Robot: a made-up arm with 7 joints.
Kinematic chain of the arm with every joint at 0, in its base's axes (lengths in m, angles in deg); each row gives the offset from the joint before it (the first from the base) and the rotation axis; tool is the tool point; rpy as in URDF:
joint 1: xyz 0 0 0.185 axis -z
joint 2: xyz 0 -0.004 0.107 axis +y
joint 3: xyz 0 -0.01 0.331 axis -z
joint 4: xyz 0 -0.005 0.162 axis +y
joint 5: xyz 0 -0.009 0.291 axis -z
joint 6: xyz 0 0 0.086 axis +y
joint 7: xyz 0 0 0.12 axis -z
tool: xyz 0 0 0 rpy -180 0 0
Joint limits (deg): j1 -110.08..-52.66 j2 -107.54..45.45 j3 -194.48..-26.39 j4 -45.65..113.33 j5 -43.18..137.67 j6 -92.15..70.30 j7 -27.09..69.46
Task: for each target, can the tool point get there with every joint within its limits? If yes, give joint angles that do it. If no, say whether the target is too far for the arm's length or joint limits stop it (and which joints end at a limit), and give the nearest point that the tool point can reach.
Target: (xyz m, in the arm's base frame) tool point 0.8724 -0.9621 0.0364
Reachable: no: too far | nearest point 0.5721 -0.7396 0.1027 | short by 0.380 m
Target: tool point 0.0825 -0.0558 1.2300
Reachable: yes | joints -84.77 -15.09 -134.33 -20.59 110.73 42.84 56.23
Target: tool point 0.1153 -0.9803 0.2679
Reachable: yes | joints -91.90 -92.95 -83.77 -6.22 121.10 11.12 15.55
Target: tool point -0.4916 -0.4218 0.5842
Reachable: yes | joints -75.75 -48.89 -103.89 91.32 22.96 -77.12 17.31
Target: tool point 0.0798 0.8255 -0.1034
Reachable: no: joint limits stop it (at a limit: joint 2, joint 3) | nearest point 0.0585 0.6056 0.2385 | short by 0.407 m
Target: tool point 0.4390 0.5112 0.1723
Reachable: no: joint limits stop it (at a limit: joint 1, joint 2, joint 3) | nearest point 0.3101 0.5100 0.2721 | short by 0.163 m
